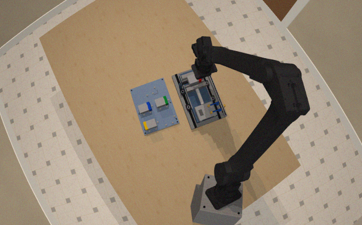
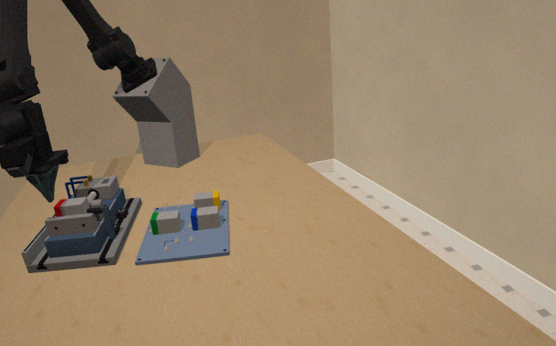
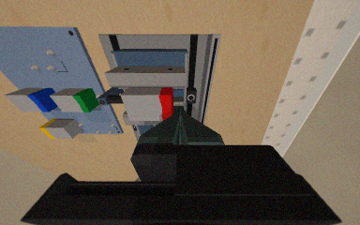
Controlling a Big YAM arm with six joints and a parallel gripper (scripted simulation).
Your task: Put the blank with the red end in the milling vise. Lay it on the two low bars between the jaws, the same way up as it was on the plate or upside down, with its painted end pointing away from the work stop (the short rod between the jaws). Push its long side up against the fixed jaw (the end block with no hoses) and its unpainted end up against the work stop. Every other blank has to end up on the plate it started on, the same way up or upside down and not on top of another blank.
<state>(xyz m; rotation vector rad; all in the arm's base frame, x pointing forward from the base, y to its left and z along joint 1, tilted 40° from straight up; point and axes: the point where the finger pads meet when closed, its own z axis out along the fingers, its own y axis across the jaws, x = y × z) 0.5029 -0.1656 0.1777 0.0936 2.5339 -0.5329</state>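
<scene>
My gripper is now 40 mm to the right of the red-ended blank, 30 mm above it and 10 mm short of it. From my hand the other things lie so: green-ended blank: 230 mm to the left, 100 mm below, 10 mm ahead; fixed jaw: 50 mm below, 40 mm to the left, 40 mm ahead; work stop: 90 mm to the left, 40 mm below, 20 mm ahead.
</scene>
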